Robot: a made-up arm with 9 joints. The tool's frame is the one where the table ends. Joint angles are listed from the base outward.
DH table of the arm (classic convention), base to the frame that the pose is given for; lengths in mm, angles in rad. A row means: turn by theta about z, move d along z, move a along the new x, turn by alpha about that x. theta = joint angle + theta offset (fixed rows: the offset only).
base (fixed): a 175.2, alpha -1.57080, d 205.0, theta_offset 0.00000
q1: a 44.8, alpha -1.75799, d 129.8, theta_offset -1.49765
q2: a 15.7, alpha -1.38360, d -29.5, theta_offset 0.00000
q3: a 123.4, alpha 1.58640, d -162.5, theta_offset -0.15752
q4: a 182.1, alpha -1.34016, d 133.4, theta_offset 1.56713
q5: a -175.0, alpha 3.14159, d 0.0, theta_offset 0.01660
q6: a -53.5, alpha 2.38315, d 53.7, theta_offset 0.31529
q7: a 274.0, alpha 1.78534, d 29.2, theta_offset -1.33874
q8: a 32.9, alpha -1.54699, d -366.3, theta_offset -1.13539
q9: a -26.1, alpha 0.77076, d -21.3, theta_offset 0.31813
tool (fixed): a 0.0, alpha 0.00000, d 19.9, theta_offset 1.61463
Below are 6 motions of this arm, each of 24 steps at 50 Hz.
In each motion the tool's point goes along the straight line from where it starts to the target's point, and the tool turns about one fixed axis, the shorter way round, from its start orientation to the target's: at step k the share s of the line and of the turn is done. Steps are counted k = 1, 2, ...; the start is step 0. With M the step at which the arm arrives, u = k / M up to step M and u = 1 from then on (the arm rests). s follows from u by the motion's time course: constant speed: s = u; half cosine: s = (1 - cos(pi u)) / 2; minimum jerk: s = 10 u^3 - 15 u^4 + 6 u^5.
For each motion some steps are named. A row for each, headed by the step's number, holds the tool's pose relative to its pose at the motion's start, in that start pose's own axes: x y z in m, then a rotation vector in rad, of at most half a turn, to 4 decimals.
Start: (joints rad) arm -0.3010 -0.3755 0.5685 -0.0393 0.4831 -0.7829 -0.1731 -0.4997 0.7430
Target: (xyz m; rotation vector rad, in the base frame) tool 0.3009 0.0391 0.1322 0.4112 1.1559 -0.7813
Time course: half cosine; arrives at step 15
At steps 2, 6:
2: 0.0061 0.0029 -0.0058 -0.0028 0.0224 -0.0070
6: 0.0491 0.0233 -0.0465 -0.0223 0.1788 -0.0563

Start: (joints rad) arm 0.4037 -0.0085 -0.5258 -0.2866 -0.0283 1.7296 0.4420 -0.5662 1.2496
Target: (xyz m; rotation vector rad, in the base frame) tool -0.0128 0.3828 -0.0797 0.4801 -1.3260 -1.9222
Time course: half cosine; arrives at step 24
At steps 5, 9, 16, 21, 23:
5: 0.0350 0.0438 -0.0073 -0.0697 0.0649 0.1127
9: 0.1046 0.1309 -0.0217 -0.2084 0.1938 0.3367
16: 0.2542 0.3181 -0.0528 -0.5063 0.4710 0.8181
21: 0.3260 0.4080 -0.0678 -0.6493 0.6041 1.0493
23: 0.3375 0.4223 -0.0701 -0.6722 0.6253 1.0861

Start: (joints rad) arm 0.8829 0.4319 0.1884 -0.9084 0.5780 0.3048 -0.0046 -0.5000 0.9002
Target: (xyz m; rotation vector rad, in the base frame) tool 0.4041 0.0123 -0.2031 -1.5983 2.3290 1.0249
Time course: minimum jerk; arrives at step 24
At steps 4, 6, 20, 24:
4: 0.0096 0.0147 0.0007 -0.0456 0.0103 -0.0014
6: 0.0279 0.0430 0.0020 -0.1330 0.0301 -0.0041
20: 0.2597 0.4004 0.0184 -1.2397 0.2800 -0.0383
24: 0.2693 0.4151 0.0191 -1.2853 0.2904 -0.0397

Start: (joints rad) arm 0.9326 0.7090 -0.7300 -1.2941 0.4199 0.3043 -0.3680 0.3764 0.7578
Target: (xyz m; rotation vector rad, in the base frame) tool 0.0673 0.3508 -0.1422 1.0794 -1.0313 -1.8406
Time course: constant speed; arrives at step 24
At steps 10, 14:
10: 0.0168 0.1233 0.1129 -0.3605 0.0348 -0.1656
14: 0.0235 0.1727 0.1581 -0.5047 0.0487 -0.2318

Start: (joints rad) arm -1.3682 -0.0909 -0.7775 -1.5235 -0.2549 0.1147 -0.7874 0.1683 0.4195
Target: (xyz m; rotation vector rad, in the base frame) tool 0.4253 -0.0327 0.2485 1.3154 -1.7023 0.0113
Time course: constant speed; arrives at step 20
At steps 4, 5, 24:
4: 0.0102 0.0109 0.0259 -0.1608 0.1001 -0.0037
5: 0.0128 0.0136 0.0323 -0.2010 0.1251 -0.0046
24: 0.0511 0.0545 0.1294 -0.8040 0.5003 -0.0184

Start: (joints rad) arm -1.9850 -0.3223 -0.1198 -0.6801 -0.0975 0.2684 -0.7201 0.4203 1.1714
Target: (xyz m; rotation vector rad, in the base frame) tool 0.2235 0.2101 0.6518 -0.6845 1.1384 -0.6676
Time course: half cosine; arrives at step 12
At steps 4, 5, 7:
4: -0.0175 0.0017 -0.0019 -0.0311 -0.0463 -0.0021
5: -0.0260 0.0025 -0.0027 -0.0461 -0.0687 -0.0031
7: -0.0442 0.0043 -0.0047 -0.0784 -0.1166 -0.0053

